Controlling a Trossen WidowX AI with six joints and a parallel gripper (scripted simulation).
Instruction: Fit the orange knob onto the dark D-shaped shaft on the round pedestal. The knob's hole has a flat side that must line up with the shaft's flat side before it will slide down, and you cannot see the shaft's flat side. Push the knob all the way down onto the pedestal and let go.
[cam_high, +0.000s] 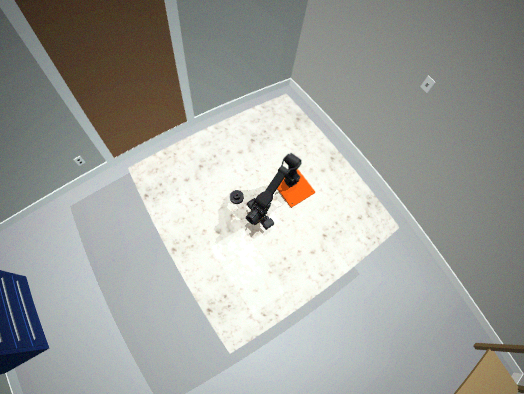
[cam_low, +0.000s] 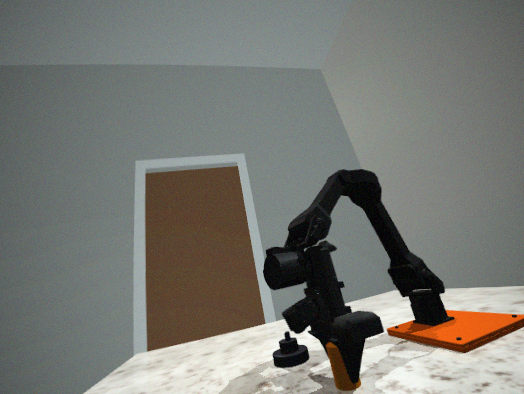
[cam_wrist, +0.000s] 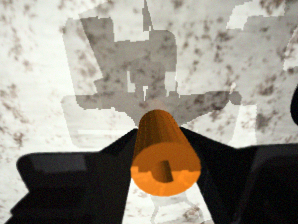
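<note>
Now: gripper tip 180 mm to the left of the round pedestal, 40 mm short of it and 20 mm below it. Also, from my gripper tip: orange knob (20 mm above).
</note>
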